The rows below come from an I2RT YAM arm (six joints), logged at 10 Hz.
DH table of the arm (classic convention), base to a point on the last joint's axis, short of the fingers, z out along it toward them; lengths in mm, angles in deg. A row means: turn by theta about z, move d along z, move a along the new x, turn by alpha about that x. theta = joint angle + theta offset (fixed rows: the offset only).
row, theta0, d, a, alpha
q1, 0, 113.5, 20, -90
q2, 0, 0, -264, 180
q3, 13.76, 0, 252.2, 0
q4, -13.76, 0, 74, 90
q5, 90, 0, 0, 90
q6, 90, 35.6, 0, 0
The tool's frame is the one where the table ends.
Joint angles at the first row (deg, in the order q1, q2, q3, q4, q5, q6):
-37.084 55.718 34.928 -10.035 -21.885 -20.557
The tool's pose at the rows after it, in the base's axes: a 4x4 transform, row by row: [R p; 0 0 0 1], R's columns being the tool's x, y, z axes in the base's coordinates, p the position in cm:
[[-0.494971, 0.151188, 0.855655, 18.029], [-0.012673, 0.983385, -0.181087, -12.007], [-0.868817, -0.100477, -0.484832, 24.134], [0, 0, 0, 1]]
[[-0.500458, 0.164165, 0.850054, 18.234], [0.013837, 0.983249, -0.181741, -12.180], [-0.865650, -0.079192, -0.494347, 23.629], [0, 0, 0, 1]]
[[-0.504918, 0.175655, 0.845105, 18.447], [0.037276, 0.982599, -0.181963, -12.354], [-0.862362, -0.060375, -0.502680, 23.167], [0, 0, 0, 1]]
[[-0.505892, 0.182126, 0.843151, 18.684], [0.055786, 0.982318, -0.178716, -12.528], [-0.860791, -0.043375, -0.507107, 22.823], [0, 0, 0, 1]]
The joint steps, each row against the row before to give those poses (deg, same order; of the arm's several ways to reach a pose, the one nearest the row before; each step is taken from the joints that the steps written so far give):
-0.091 1.096 -0.351 0.773 0.000 1.094
0.000 1.125 -0.443 0.937 0.241 1.194
0.004 1.147 -0.351 0.939 0.198 1.060
-0.002 1.133 -0.155 0.942 -0.087 0.900

